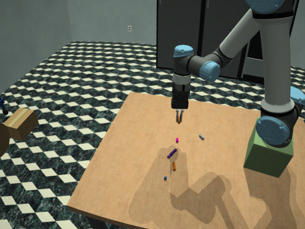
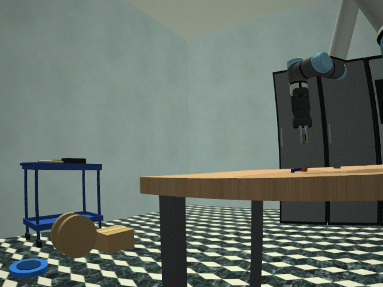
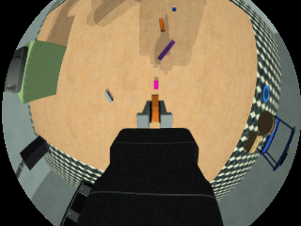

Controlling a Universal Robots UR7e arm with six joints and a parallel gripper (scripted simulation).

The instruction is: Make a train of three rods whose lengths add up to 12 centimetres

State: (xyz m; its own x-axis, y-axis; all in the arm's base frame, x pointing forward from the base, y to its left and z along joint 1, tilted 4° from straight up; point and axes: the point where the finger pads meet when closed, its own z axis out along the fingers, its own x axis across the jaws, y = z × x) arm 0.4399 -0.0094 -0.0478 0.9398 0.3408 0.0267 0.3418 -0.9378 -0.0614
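Now: hand 10 mm past the magenta rod, 30 mm to the right of it and 110 mm above it. From my hand the other things lie so: small blue rod: 30 mm behind, 260 mm to the left, 110 mm below; then grey rod: 120 mm behind, 40 mm to the right, 110 mm below; then purple rod: 10 mm behind, 120 mm to the left, 110 mm below.
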